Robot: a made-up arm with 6 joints.
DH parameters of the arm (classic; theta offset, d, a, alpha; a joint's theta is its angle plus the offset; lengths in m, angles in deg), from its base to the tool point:
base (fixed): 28.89 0 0.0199 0
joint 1: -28.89 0.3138 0.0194 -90
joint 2: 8.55 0 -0.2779 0
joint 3: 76.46 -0.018 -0.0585 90
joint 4: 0 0.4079 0.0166 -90
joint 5: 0 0.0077 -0.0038 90
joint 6: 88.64 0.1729 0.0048 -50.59
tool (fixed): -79.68 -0.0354 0 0
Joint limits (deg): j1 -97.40..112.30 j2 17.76..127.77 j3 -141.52..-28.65 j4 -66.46..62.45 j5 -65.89..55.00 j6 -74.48..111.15
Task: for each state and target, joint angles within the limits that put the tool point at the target. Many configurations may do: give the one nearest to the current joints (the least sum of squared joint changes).
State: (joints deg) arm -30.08 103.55 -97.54 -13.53 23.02 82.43
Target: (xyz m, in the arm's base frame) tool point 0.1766 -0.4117 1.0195
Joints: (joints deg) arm -71.37 99.38 -141.52 -6.20 -0.73 88.64
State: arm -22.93 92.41 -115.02 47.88 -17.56 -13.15
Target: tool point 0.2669 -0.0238 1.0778
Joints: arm -6.41 72.11 -121.94 48.16 -10.97 -11.74
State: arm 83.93 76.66 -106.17 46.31 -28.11 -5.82
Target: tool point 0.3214 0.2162 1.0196
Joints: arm 42.73 80.60 -116.04 50.02 -36.94 -7.19
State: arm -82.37 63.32 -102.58 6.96 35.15 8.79
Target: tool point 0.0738 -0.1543 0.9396
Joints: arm -78.04 46.12 -101.24 9.89 43.15 8.97
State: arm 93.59 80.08 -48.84 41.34 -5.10 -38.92
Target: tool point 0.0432 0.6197 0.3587
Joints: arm 89.02 97.23 -64.19 41.31 -9.70 -38.74
